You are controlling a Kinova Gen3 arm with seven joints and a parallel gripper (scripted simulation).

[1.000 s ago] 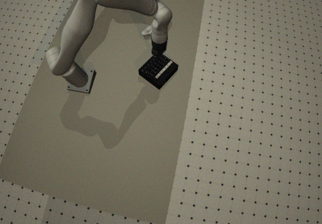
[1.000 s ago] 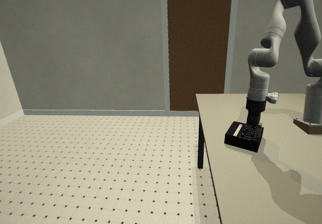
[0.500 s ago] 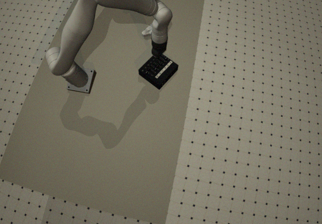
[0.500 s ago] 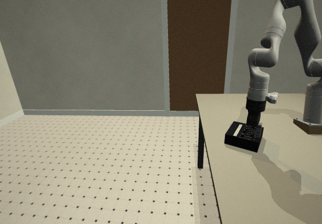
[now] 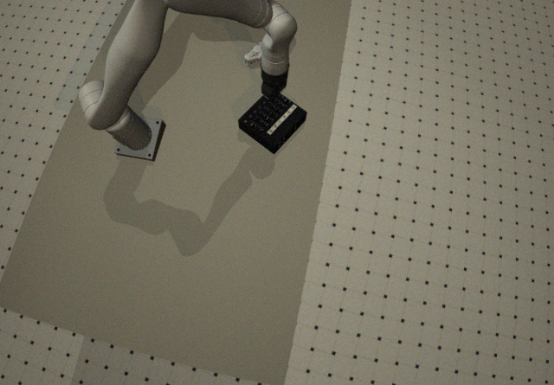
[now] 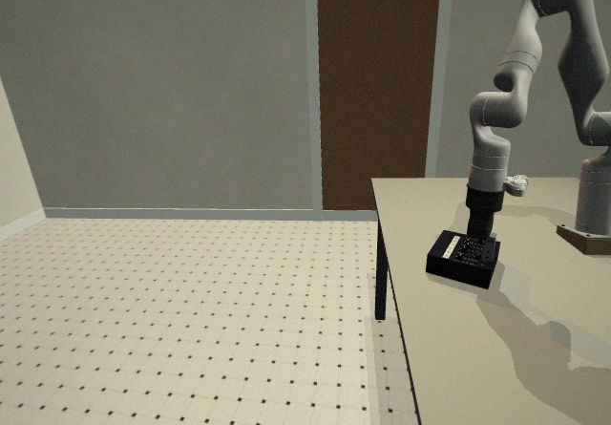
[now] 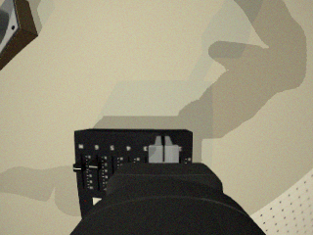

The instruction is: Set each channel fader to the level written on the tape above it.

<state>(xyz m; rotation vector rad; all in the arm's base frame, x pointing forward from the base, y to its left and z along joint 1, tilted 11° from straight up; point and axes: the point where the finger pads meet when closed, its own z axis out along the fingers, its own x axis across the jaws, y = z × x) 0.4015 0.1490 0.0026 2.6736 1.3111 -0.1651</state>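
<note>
My gripper is now 11 cm to the left of the master fader cap, 4 cm past it and 1 cm above it.
</note>
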